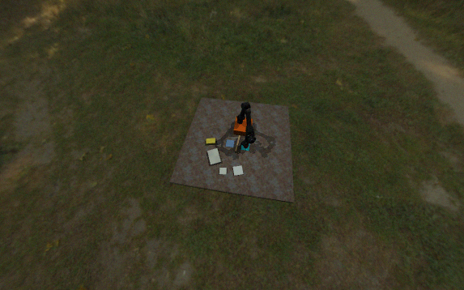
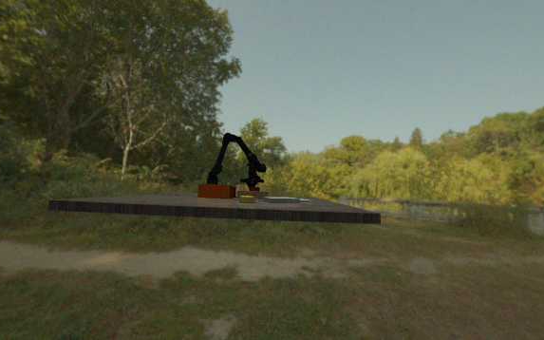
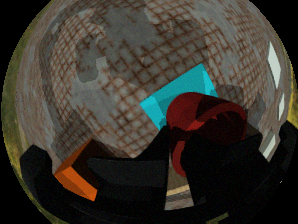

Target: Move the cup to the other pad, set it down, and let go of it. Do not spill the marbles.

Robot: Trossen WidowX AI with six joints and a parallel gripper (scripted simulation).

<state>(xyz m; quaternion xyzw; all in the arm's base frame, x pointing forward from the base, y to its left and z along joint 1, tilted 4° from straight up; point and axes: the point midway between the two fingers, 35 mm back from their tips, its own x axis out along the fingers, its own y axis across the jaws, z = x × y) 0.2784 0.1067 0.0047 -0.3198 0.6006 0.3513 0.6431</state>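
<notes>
My gripper tip is now 30 mm short of the red cup and 20 mm to the left of it. Round my gripper tip: light blue pad (210 mm to the right, 50 mm below); then wooden stick (110 mm to the right, 30 mm below, 10 mm ahead); then cyan pad (50 mm below, 30 mm ahead, 20 mm to the right).
</notes>
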